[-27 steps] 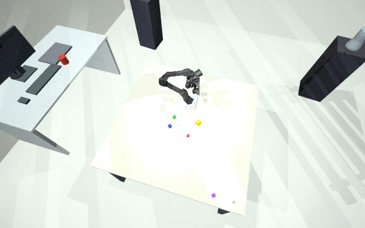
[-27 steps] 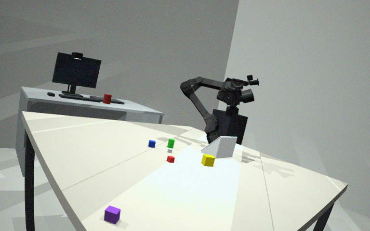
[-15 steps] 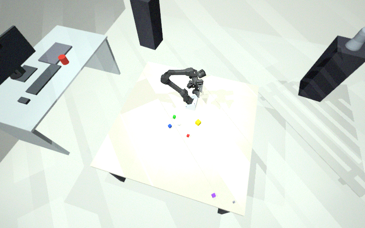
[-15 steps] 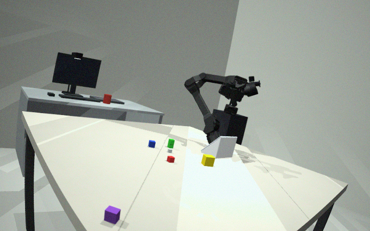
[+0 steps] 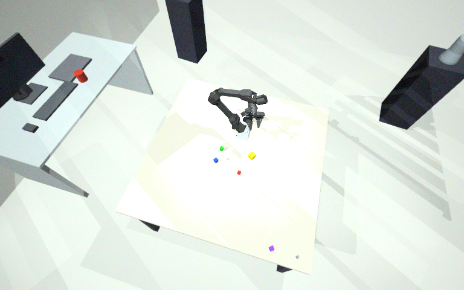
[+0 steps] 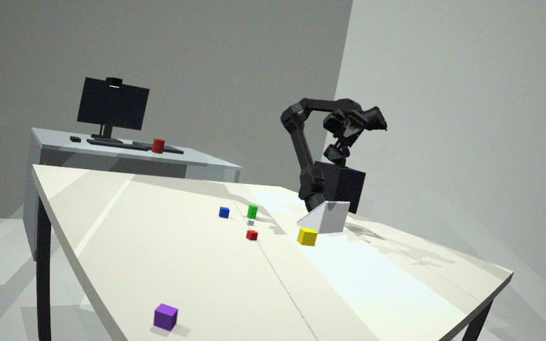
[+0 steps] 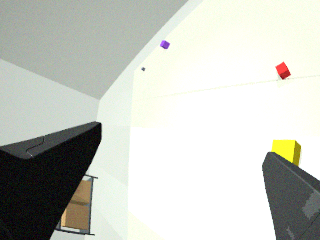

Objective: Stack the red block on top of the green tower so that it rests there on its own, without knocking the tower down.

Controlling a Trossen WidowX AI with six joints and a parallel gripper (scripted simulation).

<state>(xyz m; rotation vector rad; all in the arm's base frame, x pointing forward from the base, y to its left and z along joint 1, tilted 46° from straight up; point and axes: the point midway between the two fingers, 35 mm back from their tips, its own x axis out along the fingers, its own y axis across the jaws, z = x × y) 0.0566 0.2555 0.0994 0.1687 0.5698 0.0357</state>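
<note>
The red block lies 270 mm below my gripper tip, 220 mm ahead of it and 10 mm to the right of it. Round my gripper tip: yellow block 260 mm below, 60 mm ahead, 30 mm to the left; purple block 610 mm ahead, 370 mm to the left, 260 mm below; blue block 260 mm below, 210 mm to the right, 200 mm ahead.
</note>
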